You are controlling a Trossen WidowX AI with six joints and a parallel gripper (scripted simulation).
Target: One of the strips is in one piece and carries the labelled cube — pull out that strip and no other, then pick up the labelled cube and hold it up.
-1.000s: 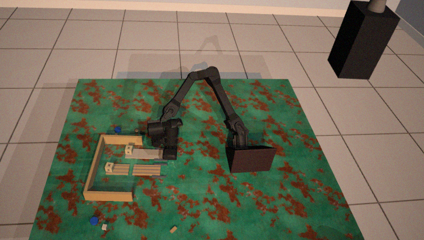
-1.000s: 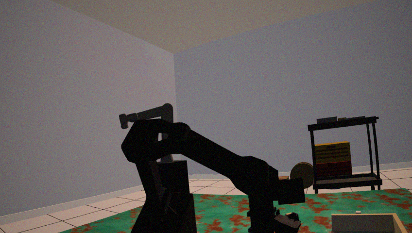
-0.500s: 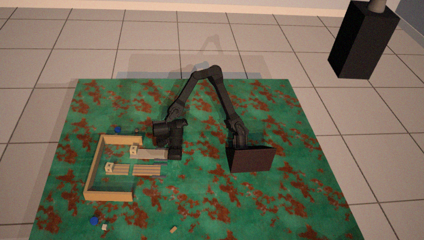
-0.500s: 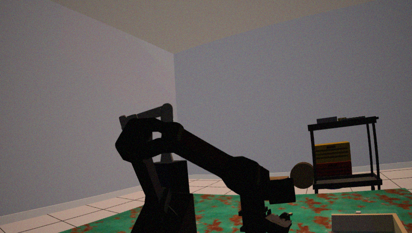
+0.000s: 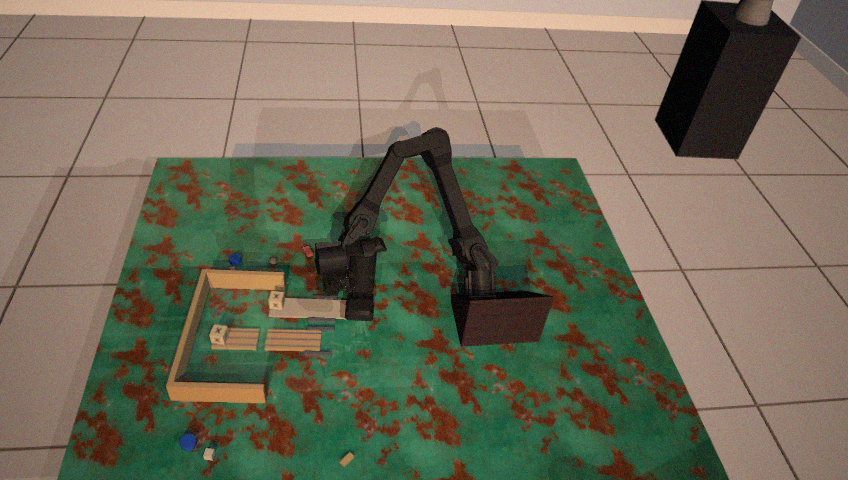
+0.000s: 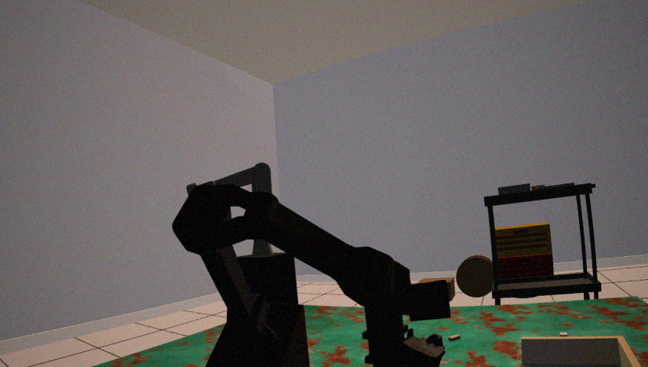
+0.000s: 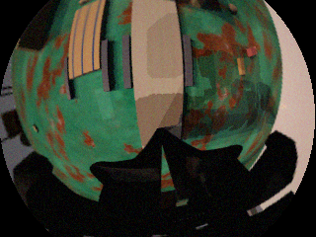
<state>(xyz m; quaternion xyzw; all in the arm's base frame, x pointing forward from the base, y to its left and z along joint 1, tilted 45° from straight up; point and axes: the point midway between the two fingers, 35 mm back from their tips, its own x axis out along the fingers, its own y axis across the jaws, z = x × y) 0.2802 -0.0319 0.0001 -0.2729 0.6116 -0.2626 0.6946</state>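
Right now my gripper tip is 15 cm short of the slatted wooden strip and 9 cm to the right of it. The rest, counted from my gripper tip: pink block: 19 cm to the right, 14 cm ahead.
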